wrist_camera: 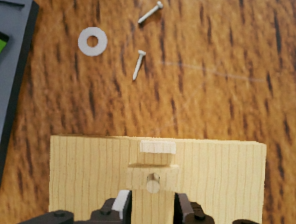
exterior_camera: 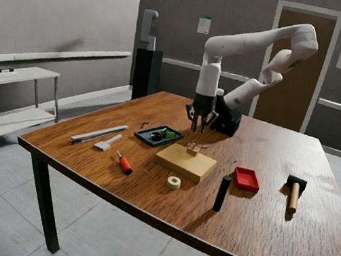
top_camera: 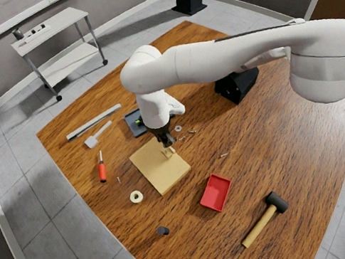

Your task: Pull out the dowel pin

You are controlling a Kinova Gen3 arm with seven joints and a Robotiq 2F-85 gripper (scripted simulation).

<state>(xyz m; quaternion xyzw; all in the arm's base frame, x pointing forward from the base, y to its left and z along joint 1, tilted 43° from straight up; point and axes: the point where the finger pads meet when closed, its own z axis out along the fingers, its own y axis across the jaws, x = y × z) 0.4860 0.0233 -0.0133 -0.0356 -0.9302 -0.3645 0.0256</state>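
Now: hand 90 mm above the pale dowel pin. Round my hand: wooden block (110 mm below); then bench board (120 mm below, 40 mm ahead); then grey tray (210 mm to the right, 140 mm below, 90 mm behind).
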